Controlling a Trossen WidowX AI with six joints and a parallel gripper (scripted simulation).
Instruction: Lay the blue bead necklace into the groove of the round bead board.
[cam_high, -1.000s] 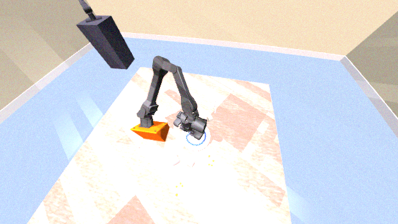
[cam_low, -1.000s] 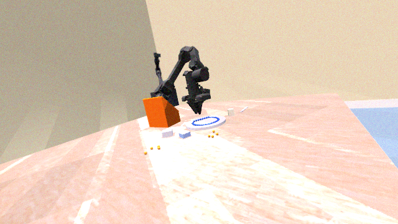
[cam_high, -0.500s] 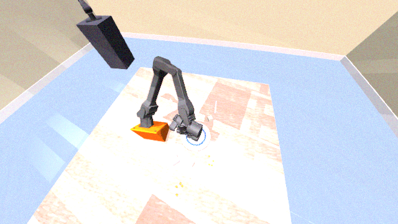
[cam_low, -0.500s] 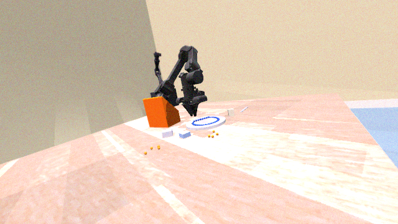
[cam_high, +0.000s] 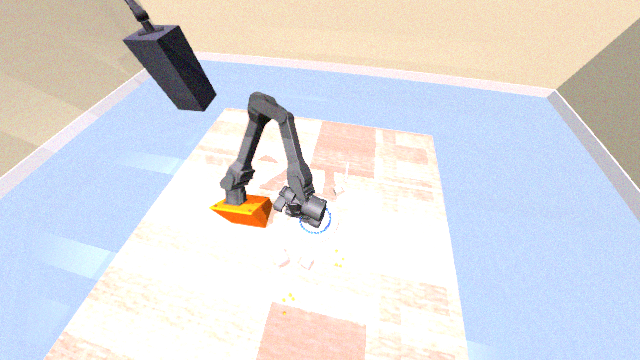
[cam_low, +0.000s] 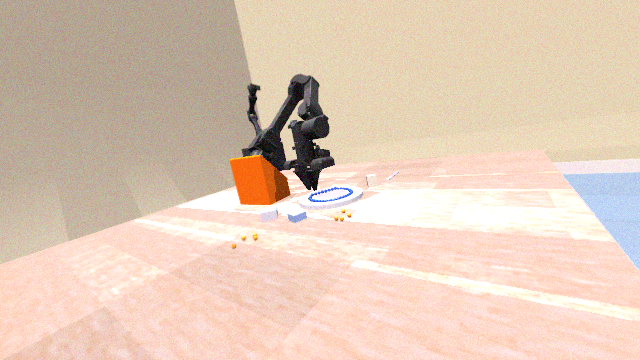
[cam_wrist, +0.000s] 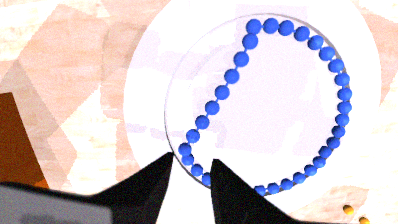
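Right now my gripper tip is 50 mm short of the round white bead board, 20 mm to the right of it and 20 mm above it. The rest, counted from my gripper tip: white block 50 mm behind, 150 mm to the right, 20 mm below; light blue cube 50 mm ahead, 150 mm to the right, 20 mm below; beige cube 140 mm ahead, 150 mm to the left, 10 mm below.
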